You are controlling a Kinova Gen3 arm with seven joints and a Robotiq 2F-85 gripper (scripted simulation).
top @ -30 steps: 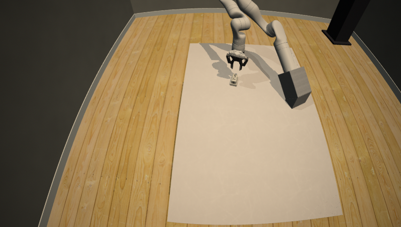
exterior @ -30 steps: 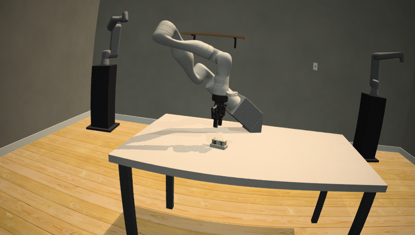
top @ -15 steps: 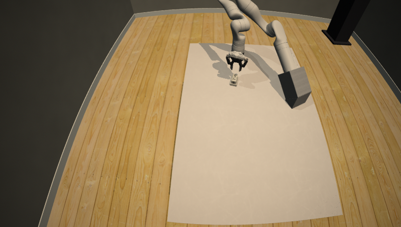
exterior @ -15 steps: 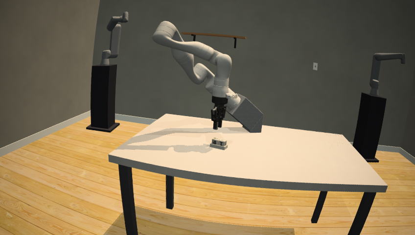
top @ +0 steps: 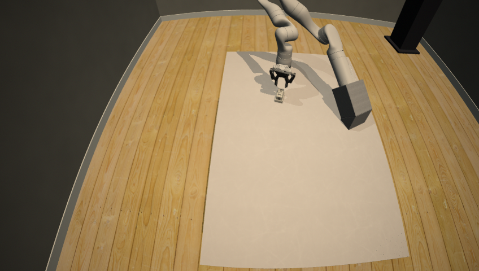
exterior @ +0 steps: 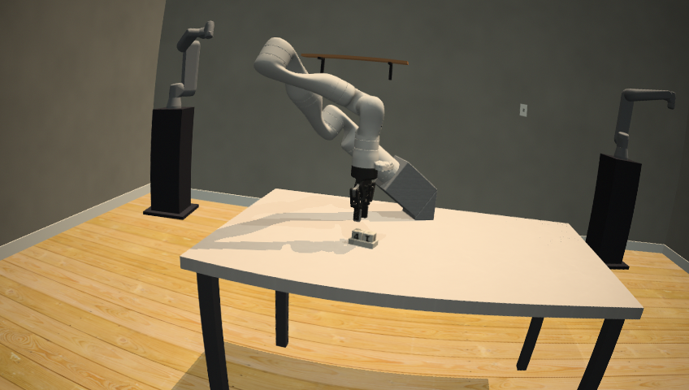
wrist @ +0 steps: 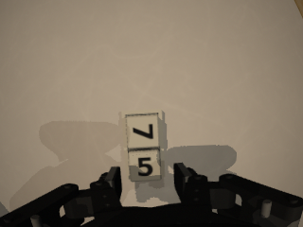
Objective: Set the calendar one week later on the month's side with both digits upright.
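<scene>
Right now my hand is 1 cm short of the white digit cube, 3 cm to the right of it and 7 cm above it. From my hand the other things lie so: white calendar tray (2 cm to the left, 8 cm below).
</scene>
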